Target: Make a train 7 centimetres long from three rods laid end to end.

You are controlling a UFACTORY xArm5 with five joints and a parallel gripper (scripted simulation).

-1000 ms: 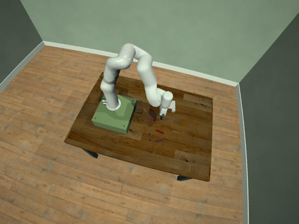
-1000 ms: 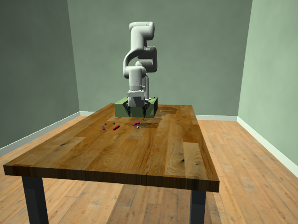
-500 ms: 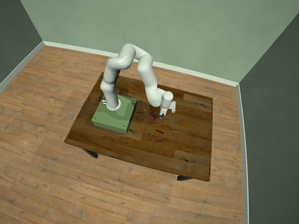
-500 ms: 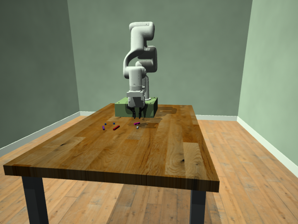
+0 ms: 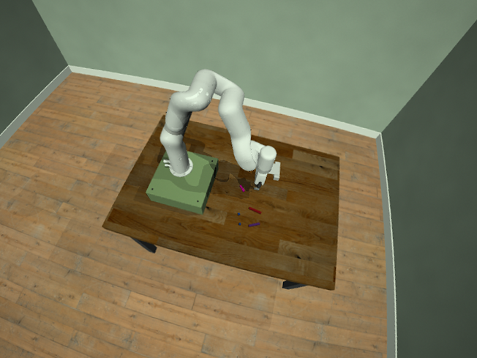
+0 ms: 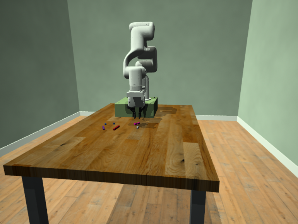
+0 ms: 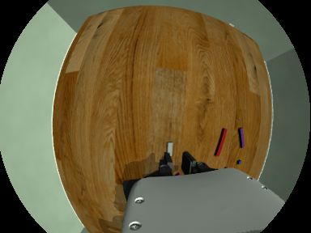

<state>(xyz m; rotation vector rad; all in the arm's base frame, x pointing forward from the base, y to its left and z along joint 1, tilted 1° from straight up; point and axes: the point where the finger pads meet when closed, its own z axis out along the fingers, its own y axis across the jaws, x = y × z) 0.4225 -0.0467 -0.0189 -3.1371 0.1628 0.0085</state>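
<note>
Right now my hand is 8 cm above the grey rod. The rest, counted from my hand: red rod: 1 cm behind, 13 cm to the right, 8 cm below; purple rod: 1 cm behind, 21 cm to the right, 8 cm below.
</note>
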